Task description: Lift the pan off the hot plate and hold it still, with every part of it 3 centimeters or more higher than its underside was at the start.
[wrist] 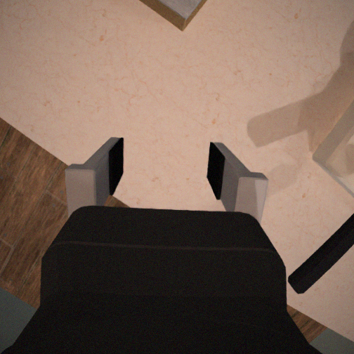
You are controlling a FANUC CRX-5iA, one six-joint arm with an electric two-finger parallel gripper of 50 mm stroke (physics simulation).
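Note:
My gripper (165, 157) is open, with bare table top showing between its two black-padded fingers. The pan's black handle (322, 255) shows at the lower right of the wrist view, to the right of the gripper and apart from it. The pan's bowl does not show. A corner of a pale, box-like thing (336, 137), which looks like the hot plate, shows at the right edge; most of it is cut off by the frame.
A block with a grey top and brownish side (181, 21) shows at the top edge, partly cut off. The pale speckled table top (155, 90) ends diagonally at the lower left, beside brown wooden flooring (30, 200). Shadows fall across the table at the right.

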